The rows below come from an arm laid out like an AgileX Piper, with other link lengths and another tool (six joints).
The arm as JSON. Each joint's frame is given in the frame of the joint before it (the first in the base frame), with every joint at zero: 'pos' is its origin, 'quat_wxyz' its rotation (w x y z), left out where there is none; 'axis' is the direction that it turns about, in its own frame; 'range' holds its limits. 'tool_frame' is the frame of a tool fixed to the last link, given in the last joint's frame.
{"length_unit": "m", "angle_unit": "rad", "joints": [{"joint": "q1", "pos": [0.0, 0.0, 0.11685], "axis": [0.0, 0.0, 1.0], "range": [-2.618, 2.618]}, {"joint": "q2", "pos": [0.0, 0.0, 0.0], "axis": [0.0, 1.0, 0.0], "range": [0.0, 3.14]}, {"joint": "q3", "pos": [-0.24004, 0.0, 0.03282], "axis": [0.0, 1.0, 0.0], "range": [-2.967, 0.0]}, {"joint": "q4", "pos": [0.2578, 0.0, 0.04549], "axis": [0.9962, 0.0, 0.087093], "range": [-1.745, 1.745]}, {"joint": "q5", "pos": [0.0, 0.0, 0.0], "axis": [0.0, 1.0, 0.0], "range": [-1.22, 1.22]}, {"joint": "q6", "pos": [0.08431, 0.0, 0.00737], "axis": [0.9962, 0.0, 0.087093], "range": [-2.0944, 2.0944]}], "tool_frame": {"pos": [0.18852, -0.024, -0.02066], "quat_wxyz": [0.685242, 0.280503, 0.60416, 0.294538]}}
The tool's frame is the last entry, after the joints.
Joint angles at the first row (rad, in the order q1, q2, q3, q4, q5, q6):
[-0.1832, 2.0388, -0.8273, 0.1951, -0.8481, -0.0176]
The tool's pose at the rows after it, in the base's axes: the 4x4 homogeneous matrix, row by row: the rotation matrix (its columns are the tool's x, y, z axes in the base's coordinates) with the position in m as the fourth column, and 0 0 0 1 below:
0.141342 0.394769 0.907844 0.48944; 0.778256 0.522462 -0.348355 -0.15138; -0.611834 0.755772 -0.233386 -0.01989; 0 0 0 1
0.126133 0.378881 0.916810 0.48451; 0.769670 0.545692 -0.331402 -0.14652; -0.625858 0.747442 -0.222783 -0.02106; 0 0 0 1
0.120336 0.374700 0.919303 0.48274; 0.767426 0.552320 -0.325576 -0.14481; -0.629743 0.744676 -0.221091 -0.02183; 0 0 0 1
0.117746 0.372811 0.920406 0.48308; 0.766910 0.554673 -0.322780 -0.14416; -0.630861 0.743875 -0.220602 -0.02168; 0 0 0 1
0.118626 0.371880 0.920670 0.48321; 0.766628 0.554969 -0.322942 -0.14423; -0.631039 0.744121 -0.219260 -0.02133; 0 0 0 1
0.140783 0.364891 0.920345 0.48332; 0.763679 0.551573 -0.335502 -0.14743; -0.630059 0.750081 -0.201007 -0.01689; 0 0 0 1
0.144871 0.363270 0.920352 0.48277; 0.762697 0.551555 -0.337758 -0.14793; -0.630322 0.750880 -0.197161 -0.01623; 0 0 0 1
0.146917 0.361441 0.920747 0.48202; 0.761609 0.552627 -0.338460 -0.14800; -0.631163 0.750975 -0.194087 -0.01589; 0 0 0 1
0.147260 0.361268 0.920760 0.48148; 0.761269 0.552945 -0.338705 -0.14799; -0.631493 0.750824 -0.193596 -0.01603; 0 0 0 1
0.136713 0.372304 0.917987 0.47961; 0.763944 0.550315 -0.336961 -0.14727; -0.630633 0.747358 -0.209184 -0.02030; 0 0 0 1
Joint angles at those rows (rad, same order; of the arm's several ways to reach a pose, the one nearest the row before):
[-0.1832, 2.0388, -0.7944, 0.1878, -0.9033, -0.0176]
[-0.1832, 2.0388, -0.7603, 0.1594, -0.9460, -0.0176]
[-0.1832, 2.0388, -0.7493, 0.1505, -0.9581, -0.0176]
[-0.1832, 2.0388, -0.7493, 0.1469, -0.9584, -0.0177]
[-0.1833, 2.0388, -0.7493, 0.1469, -0.9597, -0.0177]
[-0.1832, 2.0388, -0.7472, 0.1598, -0.9813, -0.0177]
[-0.1832, 2.0388, -0.7442, 0.1617, -0.9883, -0.0177]
[-0.1832, 2.0388, -0.7400, 0.1618, -0.9956, -0.0177]
[-0.1833, 2.0388, -0.7376, 0.1617, -0.9984, -0.0177]
[-0.1832, 2.0388, -0.7357, 0.1617, -0.9844, -0.0188]

